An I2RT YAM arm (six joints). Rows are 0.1 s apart.
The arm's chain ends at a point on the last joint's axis. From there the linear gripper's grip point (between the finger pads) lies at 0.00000 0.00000 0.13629 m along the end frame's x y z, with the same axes.
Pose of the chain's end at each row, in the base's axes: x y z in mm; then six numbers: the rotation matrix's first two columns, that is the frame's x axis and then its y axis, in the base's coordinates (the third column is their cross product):
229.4, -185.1, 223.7, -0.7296, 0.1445, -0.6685, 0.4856, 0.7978, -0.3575
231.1, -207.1, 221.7, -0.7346, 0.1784, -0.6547, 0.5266, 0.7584, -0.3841
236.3, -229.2, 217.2, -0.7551, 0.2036, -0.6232, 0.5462, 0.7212, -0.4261
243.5, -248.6, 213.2, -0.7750, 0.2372, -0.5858, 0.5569, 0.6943, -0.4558
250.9, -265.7, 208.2, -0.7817, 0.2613, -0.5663, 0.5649, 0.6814, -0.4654
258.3, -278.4, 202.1, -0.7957, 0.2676, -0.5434, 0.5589, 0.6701, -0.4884
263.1, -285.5, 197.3, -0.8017, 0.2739, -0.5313, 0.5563, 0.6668, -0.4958
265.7, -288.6, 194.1, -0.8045, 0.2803, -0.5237, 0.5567, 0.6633, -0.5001
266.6, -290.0, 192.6, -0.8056, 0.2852, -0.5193, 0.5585, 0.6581, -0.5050
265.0, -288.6, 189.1, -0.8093, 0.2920, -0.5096, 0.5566, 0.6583, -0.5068
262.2, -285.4, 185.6, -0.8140, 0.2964, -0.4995, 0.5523, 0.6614, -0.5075
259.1, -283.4, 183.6, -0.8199, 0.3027, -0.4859, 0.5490, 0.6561, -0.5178
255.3, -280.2, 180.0, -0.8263, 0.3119, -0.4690, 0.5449, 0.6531, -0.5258
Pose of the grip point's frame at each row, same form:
295.0, -264.9, 134.8, -0.7296, 0.1445, -0.6685, 0.4856, 0.7978, -0.3575
289.4, -292.5, 133.0, -0.7346, 0.1784, -0.6547, 0.5266, 0.7584, -0.3841
285.7, -319.4, 127.8, -0.7551, 0.2036, -0.6232, 0.5462, 0.7212, -0.4261
284.2, -341.2, 121.9, -0.7750, 0.2372, -0.5858, 0.5569, 0.6943, -0.4558
286.9, -358.9, 115.5, -0.7817, 0.2613, -0.5663, 0.5649, 0.6814, -0.4654
290.1, -372.8, 109.0, -0.7957, 0.2676, -0.5434, 0.5589, 0.6701, -0.4884
292.9, -380.0, 103.7, -0.8017, 0.2739, -0.5313, 0.5563, 0.6668, -0.4958
293.9, -383.2, 100.1, -0.8045, 0.2803, -0.5237, 0.5567, 0.6633, -0.5001
293.5, -385.0, 98.6, -0.8056, 0.2852, -0.5193, 0.5585, 0.6581, -0.5050
290.6, -383.2, 94.3, -0.8093, 0.2920, -0.5096, 0.5566, 0.6583, -0.5068
286.7, -379.3, 89.9, -0.8140, 0.2964, -0.4995, 0.5523, 0.6614, -0.5075
281.2, -377.6, 87.6, -0.8199, 0.3027, -0.4859, 0.5490, 0.6561, -0.5178
274.7, -374.2, 83.3, -0.8263, 0.3119, -0.4690, 0.5449, 0.6531, -0.5258

